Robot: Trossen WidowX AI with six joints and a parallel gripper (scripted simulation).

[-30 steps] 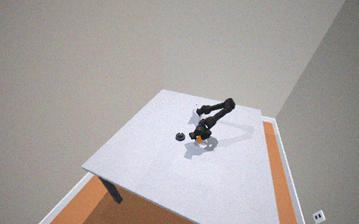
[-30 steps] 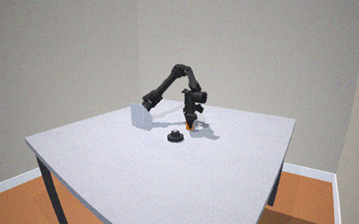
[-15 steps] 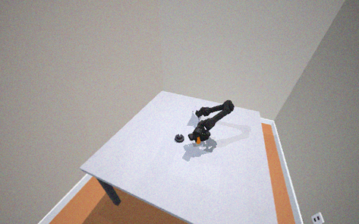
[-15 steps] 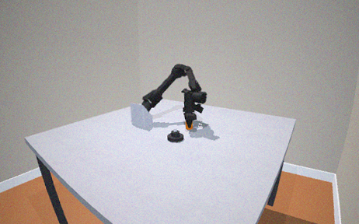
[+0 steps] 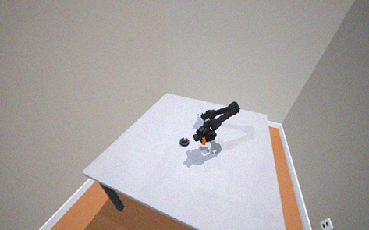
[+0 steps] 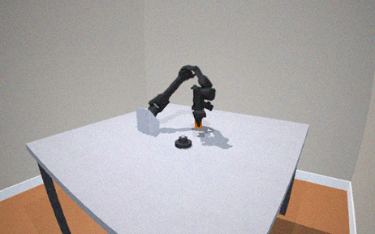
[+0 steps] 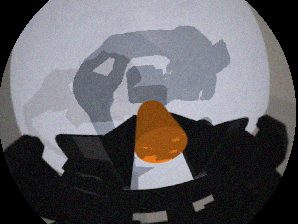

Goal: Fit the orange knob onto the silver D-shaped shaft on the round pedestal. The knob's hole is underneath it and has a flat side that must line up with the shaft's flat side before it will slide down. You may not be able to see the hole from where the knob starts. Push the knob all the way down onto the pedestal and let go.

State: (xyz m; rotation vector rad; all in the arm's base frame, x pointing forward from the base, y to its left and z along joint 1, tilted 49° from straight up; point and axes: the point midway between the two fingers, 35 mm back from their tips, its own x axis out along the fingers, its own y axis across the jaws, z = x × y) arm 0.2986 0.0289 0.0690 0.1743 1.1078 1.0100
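Now: the round pedestal 10 mm ahead of my gripper tip, 160 mm to the right of it and 20 mm below it. The rest, counted from my gripper tip: orange knob (30 mm above).
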